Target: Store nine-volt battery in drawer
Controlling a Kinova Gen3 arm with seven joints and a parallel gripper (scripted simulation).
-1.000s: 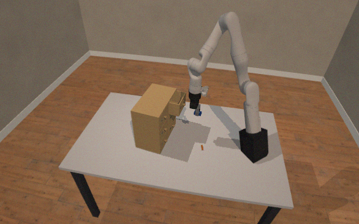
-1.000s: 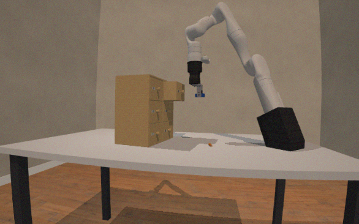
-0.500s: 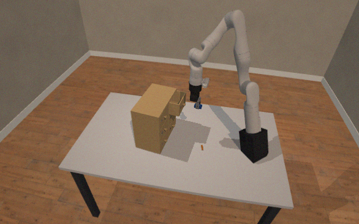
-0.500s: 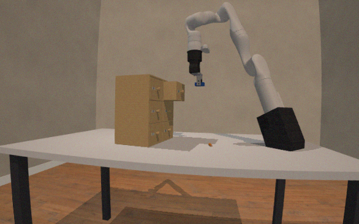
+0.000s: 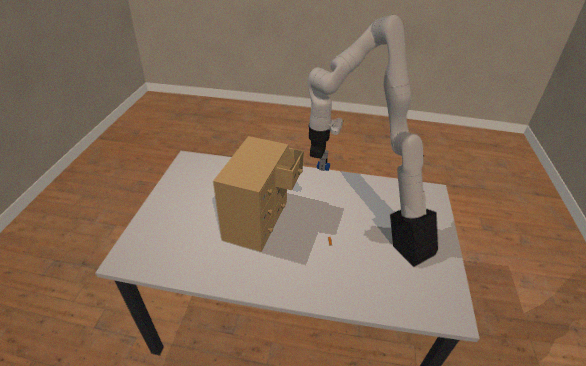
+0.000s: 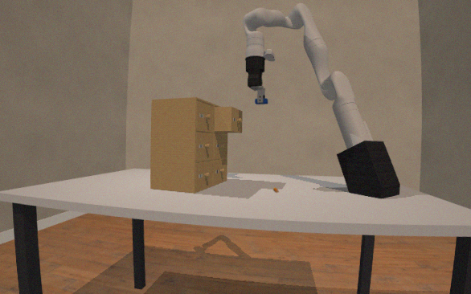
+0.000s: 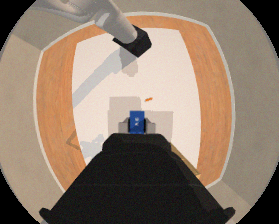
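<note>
My hand is 160 mm short of the drawer marked B, 100 mm to the left of it and 100 mm above it. The rest, counted from my hand: small orange object 340 mm below, 90 mm to the left, 50 mm behind; then blue nine-volt battery 10 mm below, 10 mm ahead.
</note>
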